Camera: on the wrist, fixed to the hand. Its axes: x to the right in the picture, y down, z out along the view.
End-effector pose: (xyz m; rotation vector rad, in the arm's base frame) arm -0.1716 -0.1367 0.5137 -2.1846 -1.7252 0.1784
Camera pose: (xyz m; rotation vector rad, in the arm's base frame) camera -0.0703 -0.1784 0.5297 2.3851 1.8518 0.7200
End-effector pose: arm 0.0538 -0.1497 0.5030 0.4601 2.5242 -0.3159
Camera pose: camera 0.0749 -0.0485 0.5427 0.1502 2.6614 0.5796
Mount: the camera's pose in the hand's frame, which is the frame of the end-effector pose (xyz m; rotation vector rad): -0.0128 0.0956 -0.0544 -0.6695 0.2274 -0.0645
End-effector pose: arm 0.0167 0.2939 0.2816 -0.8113 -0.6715 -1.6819
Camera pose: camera 0.1020 0.2360 0.2411 -1.0382 0.0428 -2.0490
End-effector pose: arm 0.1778 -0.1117 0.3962 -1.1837 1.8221 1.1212
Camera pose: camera 0.0886 -0.1366 0.4569 -1.7924 1.5878 1.6854
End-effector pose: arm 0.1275 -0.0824 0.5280 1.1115 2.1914 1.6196
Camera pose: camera 0.1489 -0.1198 0.6300 0.6763 1.5453 2.2829
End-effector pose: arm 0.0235 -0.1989 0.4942 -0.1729 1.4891 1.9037
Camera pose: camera -0.0404 -0.2618 0.5591 -0.7501 0.9053 2.3203
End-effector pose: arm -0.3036 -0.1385 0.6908 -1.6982 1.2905 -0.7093
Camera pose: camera -0.3968 -0.1510 0.6324 -2.2419 1.7736 -0.5468
